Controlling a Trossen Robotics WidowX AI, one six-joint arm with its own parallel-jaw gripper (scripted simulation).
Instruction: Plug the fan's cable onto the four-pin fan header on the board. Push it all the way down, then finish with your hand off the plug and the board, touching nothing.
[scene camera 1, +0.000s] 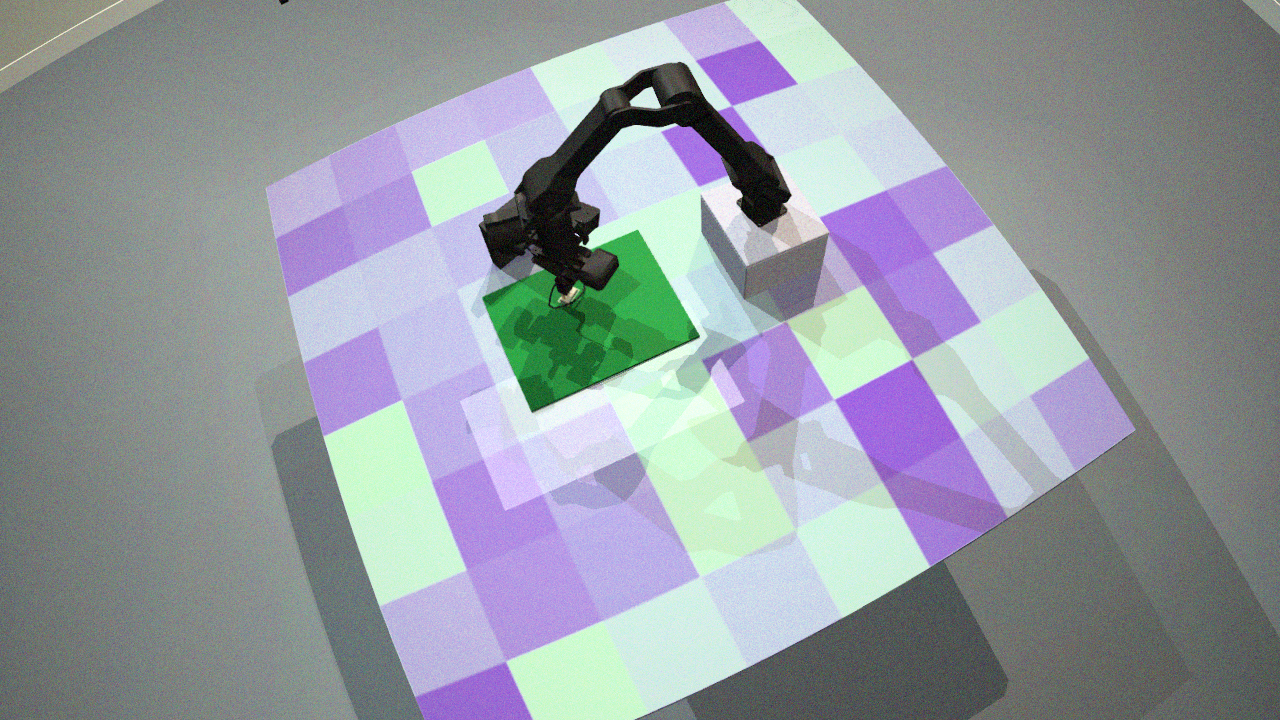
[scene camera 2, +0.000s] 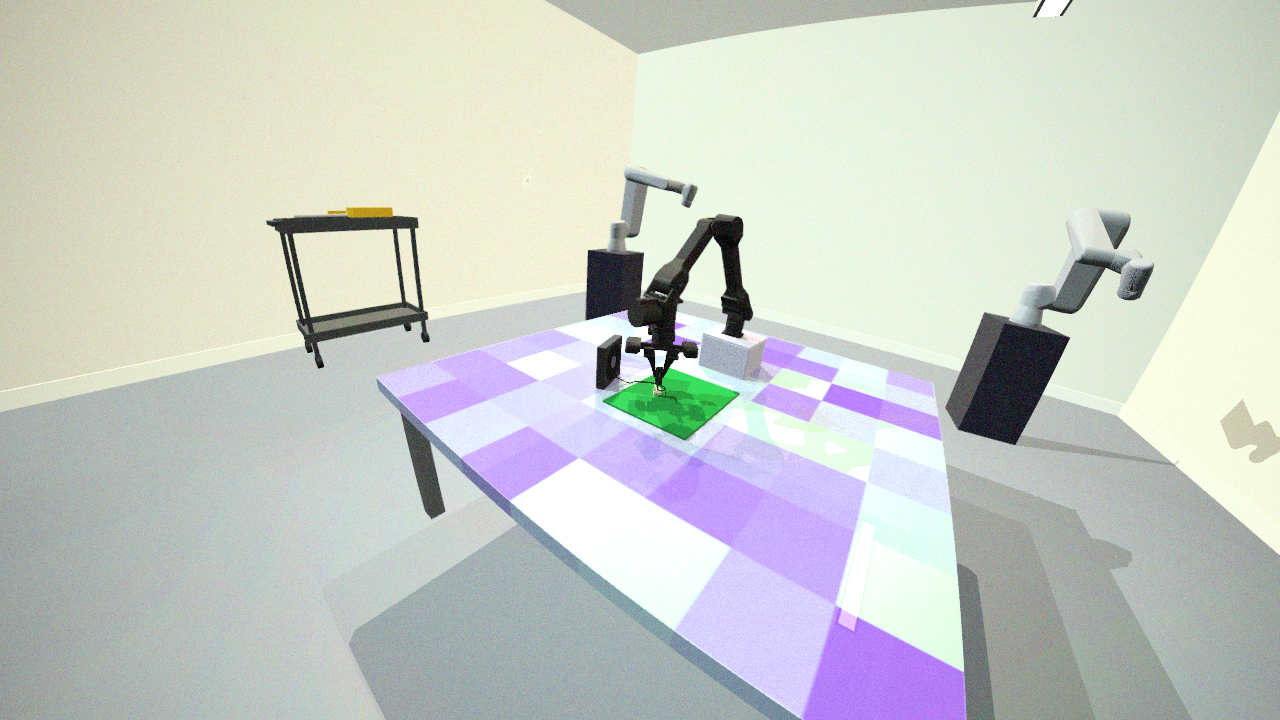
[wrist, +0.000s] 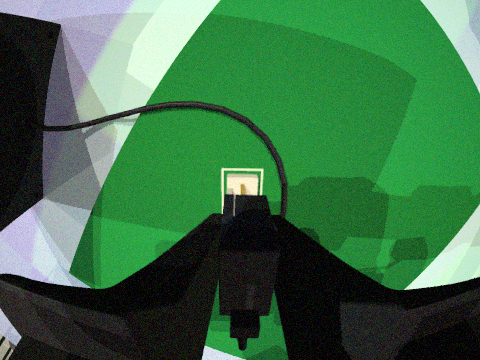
my gripper: scene camera 1; scene camera 2; wrist 245, 224
same spot on green board: (wrist: 367, 112) = (scene camera 1: 617, 287)
same spot on my gripper: (scene camera 1: 551, 267) = (scene camera 2: 654, 363)
